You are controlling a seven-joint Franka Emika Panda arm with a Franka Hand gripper.
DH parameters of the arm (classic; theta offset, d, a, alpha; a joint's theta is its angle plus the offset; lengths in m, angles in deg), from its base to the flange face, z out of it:
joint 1: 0 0.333 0 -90
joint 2: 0 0 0 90
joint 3: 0 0.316 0.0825 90
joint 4: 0 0 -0.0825 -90
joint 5: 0 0.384 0 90
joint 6: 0 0 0.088 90
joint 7: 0 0.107 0 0
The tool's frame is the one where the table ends.
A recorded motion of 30 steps. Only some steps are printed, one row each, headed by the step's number.
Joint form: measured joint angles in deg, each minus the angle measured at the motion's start. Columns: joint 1, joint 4, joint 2, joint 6, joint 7, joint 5, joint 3.
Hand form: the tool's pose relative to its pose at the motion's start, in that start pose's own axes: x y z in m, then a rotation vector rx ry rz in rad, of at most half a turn. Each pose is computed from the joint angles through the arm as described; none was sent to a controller.
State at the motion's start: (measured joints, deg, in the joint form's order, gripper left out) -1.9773 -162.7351 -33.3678 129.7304 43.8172 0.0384 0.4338
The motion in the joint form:
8: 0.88 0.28 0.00 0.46 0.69 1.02 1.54
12: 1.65 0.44 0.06 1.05 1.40 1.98 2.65
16: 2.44 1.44 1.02 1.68 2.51 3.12 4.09
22: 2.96 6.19 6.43 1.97 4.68 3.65 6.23
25: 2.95 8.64 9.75 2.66 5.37 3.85 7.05
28: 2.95 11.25 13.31 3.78 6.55 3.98 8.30
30: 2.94 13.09 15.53 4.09 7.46 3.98 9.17
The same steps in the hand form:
8: -0.0079 -0.0111 -0.0028 0.0085 0.0097 -0.0146
12: -0.0144 -0.0198 -0.0045 0.0190 0.0160 -0.0212
16: -0.0198 -0.0332 -0.0073 0.0297 0.0213 -0.0248
22: -0.0162 -0.0649 -0.0100 0.0228 0.0180 -0.0267
25: -0.0115 -0.0807 -0.0077 0.0220 0.0136 -0.0274
28: -0.0086 -0.1000 -0.0044 0.0249 0.0138 -0.0279
30: -0.0076 -0.1128 -0.0028 0.0244 0.0119 -0.0279

